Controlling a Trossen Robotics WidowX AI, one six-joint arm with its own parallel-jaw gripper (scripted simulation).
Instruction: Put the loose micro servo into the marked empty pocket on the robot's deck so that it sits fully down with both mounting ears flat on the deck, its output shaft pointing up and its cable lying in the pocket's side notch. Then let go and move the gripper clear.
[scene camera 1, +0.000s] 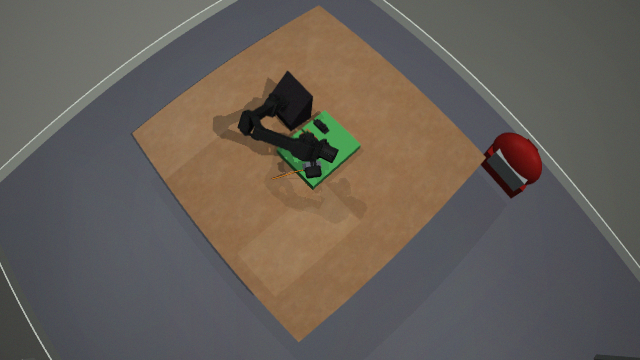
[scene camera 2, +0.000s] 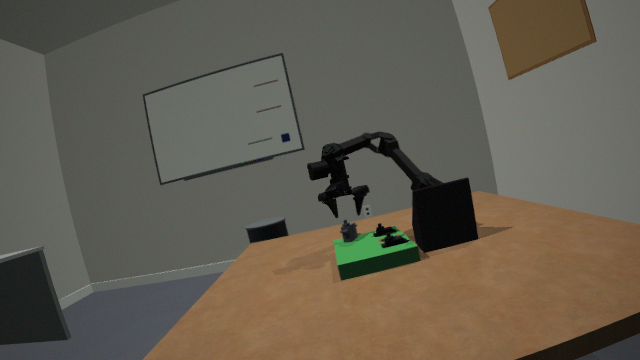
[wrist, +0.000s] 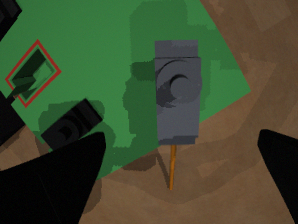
same spot on green deck: (wrist: 109, 59) = (scene camera 2: 362, 241)
